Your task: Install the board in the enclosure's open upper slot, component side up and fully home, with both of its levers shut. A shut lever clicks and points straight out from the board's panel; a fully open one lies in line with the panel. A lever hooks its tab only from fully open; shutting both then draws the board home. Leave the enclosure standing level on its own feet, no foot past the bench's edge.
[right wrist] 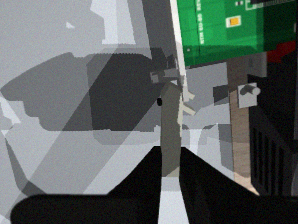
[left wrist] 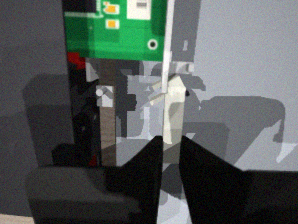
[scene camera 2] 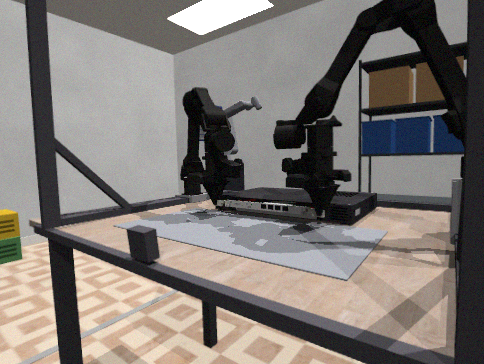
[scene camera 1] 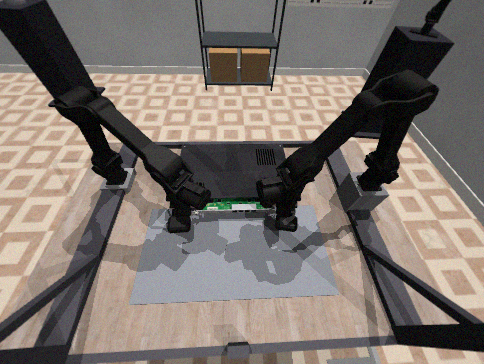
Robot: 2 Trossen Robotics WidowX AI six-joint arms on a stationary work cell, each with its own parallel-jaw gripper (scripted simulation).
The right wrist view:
my right gripper: 168, 153
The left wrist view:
my left gripper: 169, 142
enclosure: 50, 90
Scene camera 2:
my left gripper: 216, 204
my right gripper: 320, 215
enclosure: 346, 207
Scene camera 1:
my left gripper: 186, 214
my right gripper: 281, 213
enclosure: 229, 170
